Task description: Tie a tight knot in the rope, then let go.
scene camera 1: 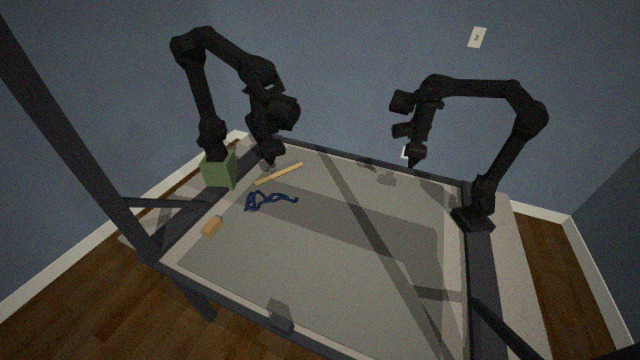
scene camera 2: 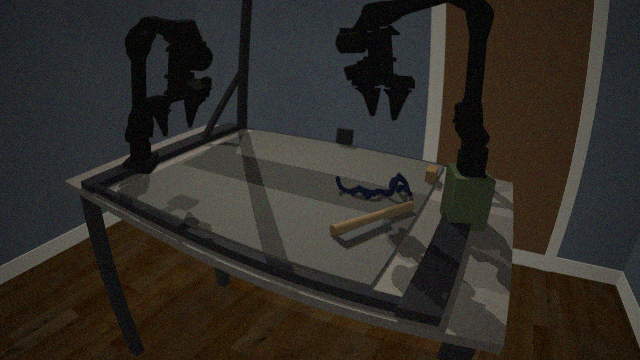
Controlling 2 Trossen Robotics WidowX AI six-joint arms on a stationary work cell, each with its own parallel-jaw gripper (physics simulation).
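Places are measured from the left arm's base along level axes (x ahead, y right, z down), in centimetres.
Pixels of known places: left gripper, fingertip midpoint: [scene camera 2: 382,118]; right gripper, fingertip midpoint: [scene camera 1: 410,160] [scene camera 2: 177,131]; left arm's base at its link origin: [scene camera 1: 217,156] [scene camera 2: 471,171]; right arm's base at its link origin: [scene camera 1: 474,217] [scene camera 2: 140,157].
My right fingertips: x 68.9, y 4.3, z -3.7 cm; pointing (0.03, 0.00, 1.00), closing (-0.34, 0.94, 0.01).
Observation:
For each thing: its top centre in the pictures, then the offset to it from my right fingertips. "pt": a spot on its surface instead. Level surfaces: height alone.
- dark blue rope at a spot on its surface: [scene camera 2: 368,194] pt dx -46.1, dy +3.3, dz +14.0 cm
- table at its surface level: dz +15.1 cm
- wooden stick at its top centre: [scene camera 2: 376,212] [scene camera 1: 278,171] dx -47.5, dy -8.2, dz +12.9 cm
- small orange block at its top centre: [scene camera 2: 432,168] [scene camera 1: 210,224] dx -64.8, dy +20.0, dz +12.1 cm
- green block at its top centre: [scene camera 2: 471,172] [scene camera 1: 217,156] dx -68.9, dy -4.3, dz +3.7 cm
A dark blue rope [scene camera 1: 274,199] [scene camera 2: 368,194] lies bunched on the table [scene camera 1: 310,260] [scene camera 2: 310,155]. One end part is bent into a loop, at the left in scene camera 1 and at the right in scene camera 2. The rest runs out in a wavy line. I cannot tell whether the strands form a knot. My left gripper [scene camera 1: 270,164] [scene camera 2: 383,117] is open and empty, raised above the table and apart from the rope. My right gripper [scene camera 1: 411,166] [scene camera 2: 178,130] is open and empty, raised near its own base, far from the rope.
A wooden stick [scene camera 1: 278,174] [scene camera 2: 372,219] lies beside the rope. A small orange block [scene camera 1: 212,226] [scene camera 2: 431,173] rests near the table's edge. A green block [scene camera 1: 218,172] [scene camera 2: 467,200] is at the left arm's base.

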